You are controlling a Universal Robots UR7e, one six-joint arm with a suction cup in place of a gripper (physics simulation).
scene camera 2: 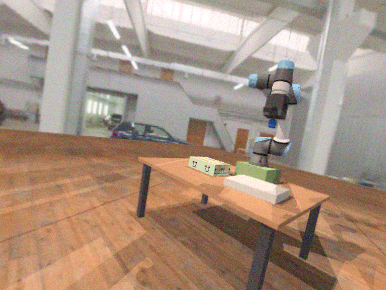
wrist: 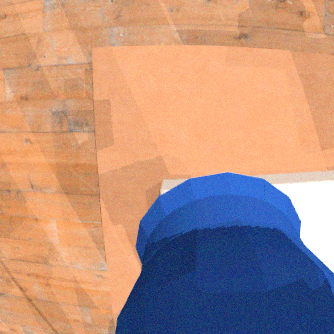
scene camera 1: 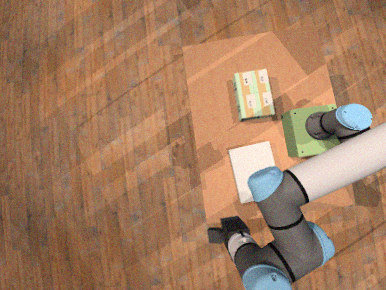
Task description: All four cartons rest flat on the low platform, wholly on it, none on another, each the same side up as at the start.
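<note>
The printed green and orange cartons lie flat, packed together in one block on the table; the seams between them are hard to make out. The white low platform lies apart from them, its visible top bare. The arm partly covers it in scene camera 1, and the suction cup partly covers it in the wrist view. My blue suction cup hangs high above the table, pointing down with no carton on it. In scene camera 1 the cup is hidden under its black housing, beyond the platform's end. The cartons do not show in the wrist view.
The wooden table carries it all. The green base block under the arm stands beside the cartons and the platform. The arm's white link passes over the table's right side in scene camera 1.
</note>
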